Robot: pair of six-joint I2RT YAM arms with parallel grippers.
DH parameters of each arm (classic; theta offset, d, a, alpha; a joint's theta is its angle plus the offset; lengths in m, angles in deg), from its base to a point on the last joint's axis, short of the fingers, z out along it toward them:
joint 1: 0 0.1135 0.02 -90
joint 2: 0 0 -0.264 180
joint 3: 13.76 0 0.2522 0
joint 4: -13.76 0 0.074 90
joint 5: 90 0 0 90
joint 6: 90 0.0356 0 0
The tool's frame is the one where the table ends.
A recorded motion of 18 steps. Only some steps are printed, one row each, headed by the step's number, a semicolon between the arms.
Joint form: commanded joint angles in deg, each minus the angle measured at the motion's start. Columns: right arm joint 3, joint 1, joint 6, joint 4, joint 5, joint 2; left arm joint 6, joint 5, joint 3, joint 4, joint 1, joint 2.
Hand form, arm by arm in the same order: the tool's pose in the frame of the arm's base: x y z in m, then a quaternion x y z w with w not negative. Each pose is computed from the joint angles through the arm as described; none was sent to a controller.
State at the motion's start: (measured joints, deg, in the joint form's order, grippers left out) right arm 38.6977 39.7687 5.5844 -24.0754 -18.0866 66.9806; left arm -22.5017 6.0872 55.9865 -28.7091 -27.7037 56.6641
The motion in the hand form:
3: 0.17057 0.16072 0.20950 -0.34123 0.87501 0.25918 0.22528; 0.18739 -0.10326 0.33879 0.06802 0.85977 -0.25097 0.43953
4: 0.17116 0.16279 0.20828 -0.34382 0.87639 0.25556 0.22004; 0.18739 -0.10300 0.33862 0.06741 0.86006 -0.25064 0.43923
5: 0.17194 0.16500 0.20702 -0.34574 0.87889 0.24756 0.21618; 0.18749 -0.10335 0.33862 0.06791 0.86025 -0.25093 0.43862
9: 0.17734 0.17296 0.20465 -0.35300 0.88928 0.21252 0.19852; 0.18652 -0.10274 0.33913 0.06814 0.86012 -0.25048 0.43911
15: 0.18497 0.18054 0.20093 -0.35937 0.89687 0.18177 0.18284; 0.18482 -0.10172 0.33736 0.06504 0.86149 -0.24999 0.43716
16: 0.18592 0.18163 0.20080 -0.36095 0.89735 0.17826 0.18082; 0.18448 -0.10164 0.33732 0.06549 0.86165 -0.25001 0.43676
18: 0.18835 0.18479 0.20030 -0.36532 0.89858 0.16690 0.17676; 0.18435 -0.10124 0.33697 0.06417 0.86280 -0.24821 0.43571
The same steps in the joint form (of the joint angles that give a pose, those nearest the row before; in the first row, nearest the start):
3: 2.10 0.74 -1.52 -1.25 -0.61 2.27; 0.38 -0.58 0.13 -0.48 -0.24 -0.39
4: 2.50 1.06 -1.65 -1.61 -0.34 3.06; 0.37 -0.58 0.11 -0.53 -0.18 -0.41
5: 2.98 1.47 -1.77 -2.04 0.51 3.91; 0.35 -0.56 0.16 -0.56 -0.24 -0.34
9: 5.88 2.48 -2.66 -5.02 3.79 7.53; 0.42 -0.59 0.17 -0.78 -0.23 -0.58
15: 8.69 2.94 -3.66 -7.21 6.41 11.42; 0.10 -0.73 -0.33 -1.00 -0.22 -1.05
16: 9.12 3.01 -3.85 -7.56 6.69 11.90; 0.12 -0.71 -0.35 -1.09 -0.24 -1.11
18: 10.26 3.29 -4.34 -8.42 7.73 13.17; 0.09 -0.86 -0.34 -1.34 -0.19 -1.13

